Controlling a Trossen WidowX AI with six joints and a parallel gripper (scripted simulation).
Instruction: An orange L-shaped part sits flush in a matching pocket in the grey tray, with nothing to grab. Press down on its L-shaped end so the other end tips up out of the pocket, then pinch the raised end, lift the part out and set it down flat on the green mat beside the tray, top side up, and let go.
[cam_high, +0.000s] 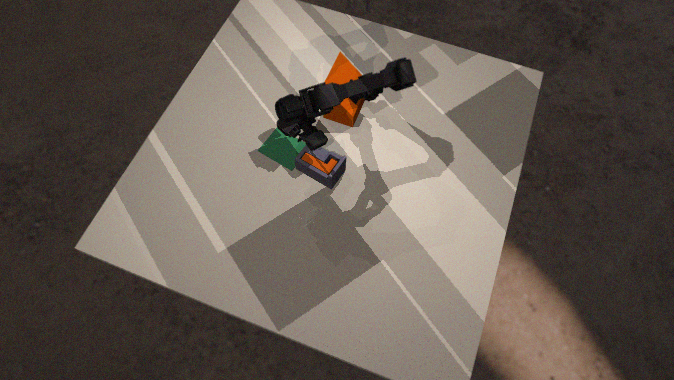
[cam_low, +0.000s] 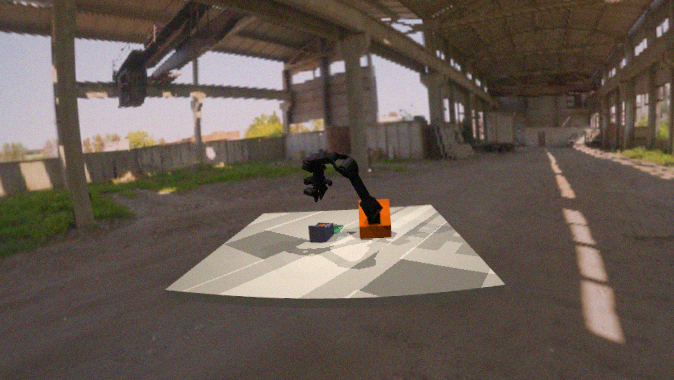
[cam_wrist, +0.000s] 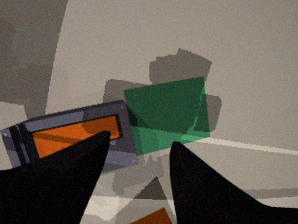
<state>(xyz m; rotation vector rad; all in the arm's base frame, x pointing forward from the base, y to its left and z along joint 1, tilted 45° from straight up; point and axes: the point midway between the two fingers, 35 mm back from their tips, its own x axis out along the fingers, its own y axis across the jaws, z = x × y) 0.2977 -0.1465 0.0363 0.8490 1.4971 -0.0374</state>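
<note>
My gripper tip is 14 cm above the orange L-shaped part, 9 cm to the right of it and 1 cm past it. Round my gripper tip: green mat: 21 cm below, 8 cm to the right, 5 cm behind.
</note>
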